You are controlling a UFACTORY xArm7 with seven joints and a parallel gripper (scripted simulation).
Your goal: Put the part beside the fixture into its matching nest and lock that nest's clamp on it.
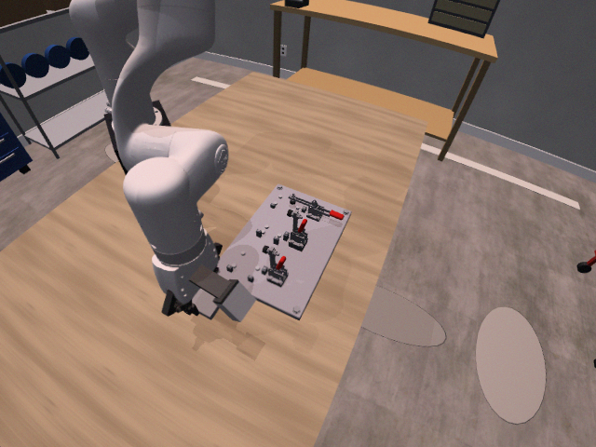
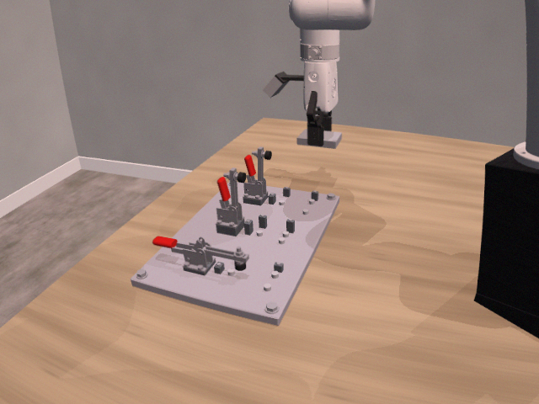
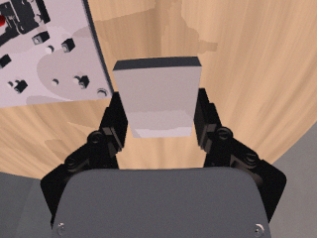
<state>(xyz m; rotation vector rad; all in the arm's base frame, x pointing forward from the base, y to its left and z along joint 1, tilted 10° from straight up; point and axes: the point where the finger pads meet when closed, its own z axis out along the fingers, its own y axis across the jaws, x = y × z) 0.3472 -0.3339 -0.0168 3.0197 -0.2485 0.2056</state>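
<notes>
My gripper is now 240 mm to the right of the grey fixture plate, 100 mm short of it and 100 mm above it. Also, from my hand: grey part 10 mm below; then clamp 240 mm to the left, 130 mm ahead, 50 mm below.
</notes>
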